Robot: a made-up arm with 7 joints.
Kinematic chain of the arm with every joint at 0, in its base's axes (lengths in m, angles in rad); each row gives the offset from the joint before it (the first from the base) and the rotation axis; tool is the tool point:
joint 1: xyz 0 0 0.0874 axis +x
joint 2: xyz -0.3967 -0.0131 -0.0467 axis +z
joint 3: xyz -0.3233 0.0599 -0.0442 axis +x
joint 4: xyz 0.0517 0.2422 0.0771 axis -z
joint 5: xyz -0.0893 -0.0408 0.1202 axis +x
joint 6: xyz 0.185 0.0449 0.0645 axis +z
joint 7: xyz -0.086 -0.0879 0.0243 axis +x
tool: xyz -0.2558 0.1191 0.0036
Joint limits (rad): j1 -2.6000..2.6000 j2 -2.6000..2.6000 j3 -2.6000..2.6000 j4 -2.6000..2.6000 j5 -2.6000..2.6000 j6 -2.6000..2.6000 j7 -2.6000..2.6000
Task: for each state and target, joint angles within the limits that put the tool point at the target. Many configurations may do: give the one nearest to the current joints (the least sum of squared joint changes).
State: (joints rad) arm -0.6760 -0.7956 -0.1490 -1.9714 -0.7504 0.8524 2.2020
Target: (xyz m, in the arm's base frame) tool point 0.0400 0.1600 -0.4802
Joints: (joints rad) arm -1.2298 -0.7646 -0.7880 -2.0952 -0.5189 1.0836 2.3050
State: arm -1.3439 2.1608 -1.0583 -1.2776 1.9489 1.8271 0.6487
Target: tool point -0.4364 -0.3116 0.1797
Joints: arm -1.5019 2.1328 -0.9755 -1.0474 1.5672 1.4829 0.6433
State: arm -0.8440 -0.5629 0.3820 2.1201 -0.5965 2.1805 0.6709
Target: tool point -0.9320 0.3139 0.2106
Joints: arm -0.8505 -0.4971 0.5036 2.0635 -0.5979 2.2906 0.6843
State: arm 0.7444 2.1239 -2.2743 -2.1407 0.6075 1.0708 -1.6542
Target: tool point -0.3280 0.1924 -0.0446
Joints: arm 0.9583 2.2106 -2.4385 -1.7465 0.6100 0.7349 -1.6269
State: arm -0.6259 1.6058 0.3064 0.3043 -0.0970 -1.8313 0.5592
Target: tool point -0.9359 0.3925 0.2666
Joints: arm -0.9306 1.1424 0.2398 -0.0539 0.0457 -1.7654 0.7319
